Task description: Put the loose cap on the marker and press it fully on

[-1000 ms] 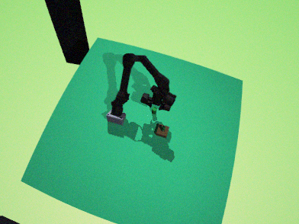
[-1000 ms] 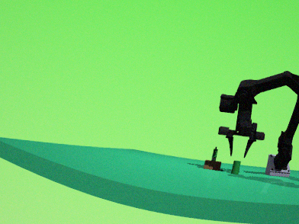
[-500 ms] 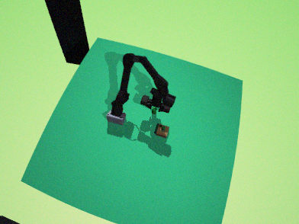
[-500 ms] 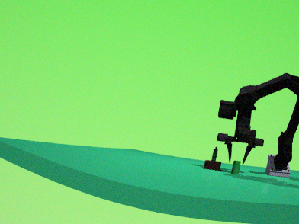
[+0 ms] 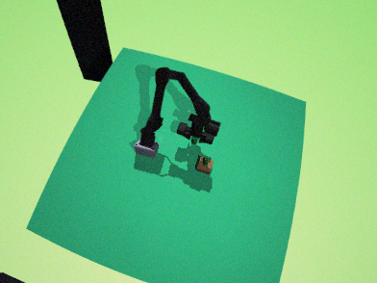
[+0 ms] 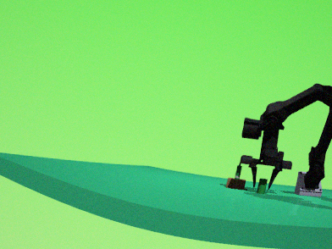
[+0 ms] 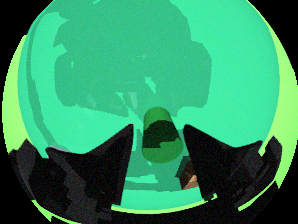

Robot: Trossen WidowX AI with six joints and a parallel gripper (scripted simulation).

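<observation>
My gripper tip is now 120 mm to the left of the brown holder block and 80 mm short of it.
</observation>
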